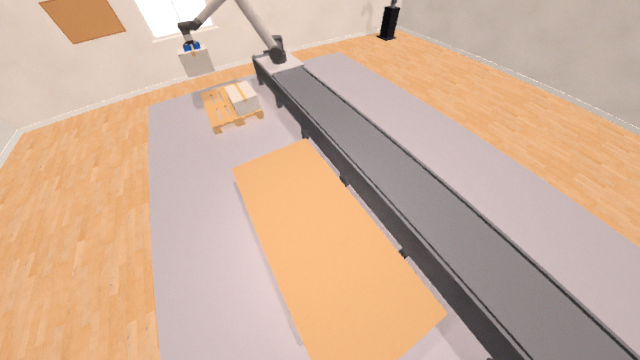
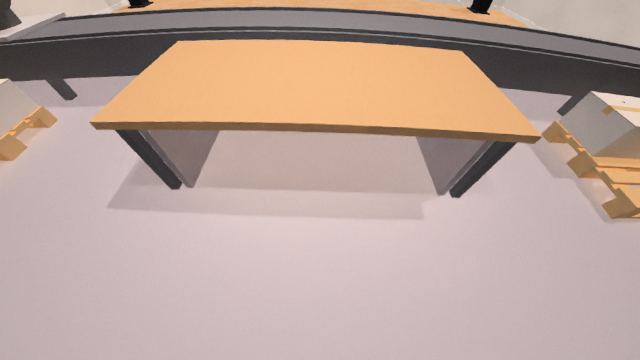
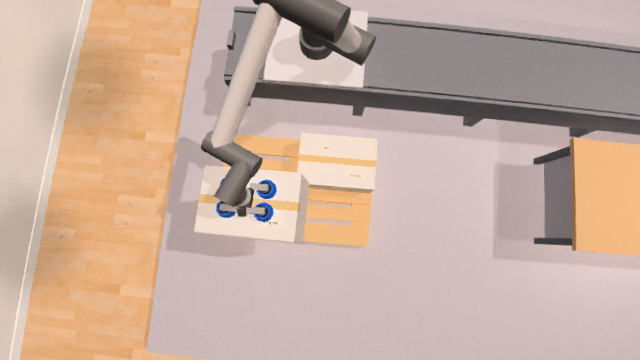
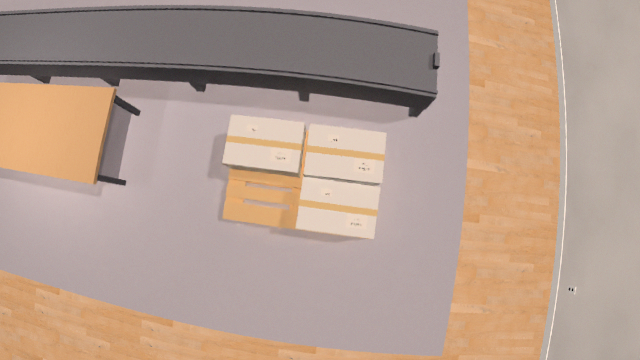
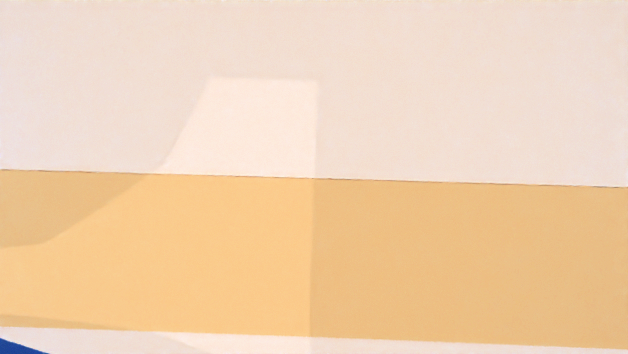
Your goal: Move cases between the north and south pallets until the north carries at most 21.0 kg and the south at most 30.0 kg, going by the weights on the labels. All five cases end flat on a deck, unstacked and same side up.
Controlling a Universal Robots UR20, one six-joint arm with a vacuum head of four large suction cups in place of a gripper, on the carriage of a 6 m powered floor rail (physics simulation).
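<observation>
My suction gripper [image 1: 192, 47] [image 3: 245, 200] is shut on a white taped case [image 1: 197, 63] [image 3: 250, 230] [image 5: 400, 90] and holds it level, high above the left part of the north pallet [image 1: 216, 120] [image 3: 336, 235]. Another white case [image 1: 243, 98] [image 3: 337, 175] [image 2: 600, 120] lies flat on that pallet, on the side by the rail. Three white cases, one near the table [image 4: 265, 155], one at the upper right [image 4: 345, 162] and one at the lower right [image 4: 337, 220], lie flat on the south pallet [image 4: 255, 212]. The label weights are too small to read.
A wooden table [image 1: 320, 240] [image 2: 310, 85] [image 3: 607, 200] [image 4: 50, 130] stands between the pallets. The dark floor rail [image 1: 430, 200] [image 2: 320, 20] [image 3: 475, 65] [image 4: 225, 40] runs alongside. The arm's white carriage [image 1: 295, 64] [image 3: 285, 70] stands at the rail's north end.
</observation>
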